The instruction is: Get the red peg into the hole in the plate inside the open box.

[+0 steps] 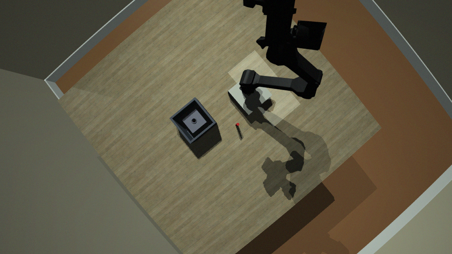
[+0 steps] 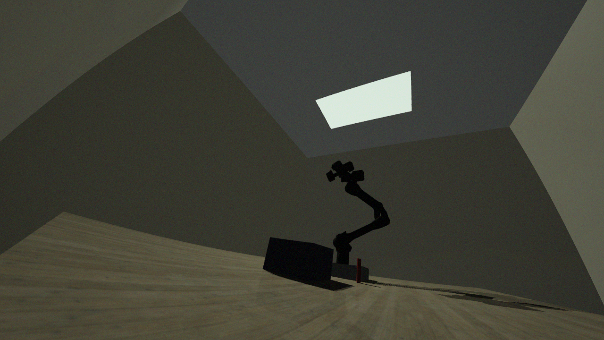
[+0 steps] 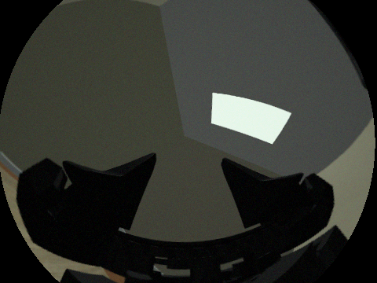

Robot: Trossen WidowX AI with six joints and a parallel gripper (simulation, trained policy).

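Right now the red peg is 610 mm below my gripper tip, 310 mm ahead of it and 180 mm to the left of it. The rest, counted from my gripper tip: grey plate 610 mm below, 430 mm ahead; dark box 630 mm below, 430 mm ahead.
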